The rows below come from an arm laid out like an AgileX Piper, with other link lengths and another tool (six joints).
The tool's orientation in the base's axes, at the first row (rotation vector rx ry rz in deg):
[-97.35, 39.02, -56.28]
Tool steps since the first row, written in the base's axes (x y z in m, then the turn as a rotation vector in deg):
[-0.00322, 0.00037, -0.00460, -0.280, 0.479, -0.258]
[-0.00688, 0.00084, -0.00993, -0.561, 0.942, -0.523]
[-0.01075, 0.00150, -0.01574, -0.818, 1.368, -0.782]
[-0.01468, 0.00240, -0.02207, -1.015, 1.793, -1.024]
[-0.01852, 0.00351, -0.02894, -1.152, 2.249, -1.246]
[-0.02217, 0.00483, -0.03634, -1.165, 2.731, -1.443]
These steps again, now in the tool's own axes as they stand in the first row. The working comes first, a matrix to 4 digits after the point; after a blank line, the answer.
The tool's axes in the first row as the columns of a matrix, in the base's axes (used below as rounded here):
[0.5083, 0.0152, 0.8610]
[-0.8117, -0.3256, 0.4849]
[0.2877, -0.9454, -0.1531]

[-0.00326, 0.00418, -0.00189, -0.605, 0.084, 0.031]
[-0.00704, 0.00901, -0.00400, -1.200, 0.179, 0.054]
[-0.01121, 0.01423, -0.00612, -1.751, 0.281, 0.079]
[-0.01576, 0.01986, -0.00810, -2.266, 0.369, 0.152]
[-0.02059, 0.02594, -0.00981, -2.770, 0.428, 0.289]
[-0.02564, 0.03245, -0.01118, -3.224, 0.457, 0.542]

